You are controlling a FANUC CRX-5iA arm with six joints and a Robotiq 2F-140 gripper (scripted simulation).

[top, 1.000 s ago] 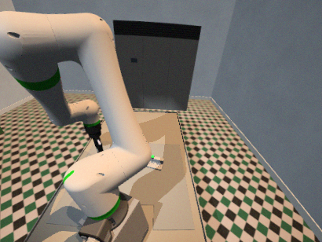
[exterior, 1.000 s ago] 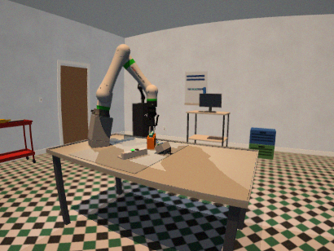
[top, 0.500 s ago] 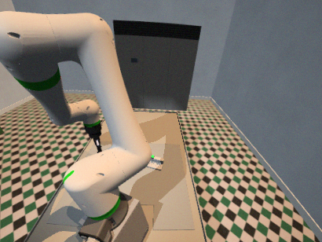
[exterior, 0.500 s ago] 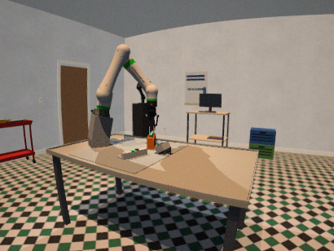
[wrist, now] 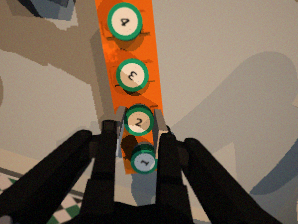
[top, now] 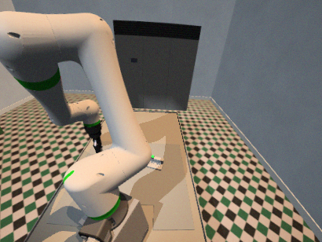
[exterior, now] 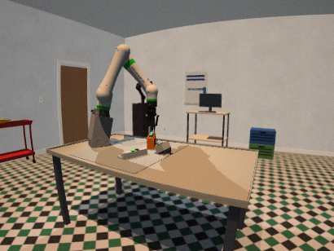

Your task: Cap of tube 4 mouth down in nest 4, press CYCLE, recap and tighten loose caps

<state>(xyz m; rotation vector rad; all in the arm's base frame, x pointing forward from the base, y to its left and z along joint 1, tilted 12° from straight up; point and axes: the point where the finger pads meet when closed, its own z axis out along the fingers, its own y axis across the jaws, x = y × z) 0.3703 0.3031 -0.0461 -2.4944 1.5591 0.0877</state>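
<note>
The green key READY is 20 cm ahead of my hand, 14 cm to the right of it and 7 cm below it. The rest, counted from my hand: blue key CYCLE: 20 cm ahead, 9 cm to the right, 7 cm below; key box: 22 cm ahead, 11 cm to the right, 9 cm below.
</note>
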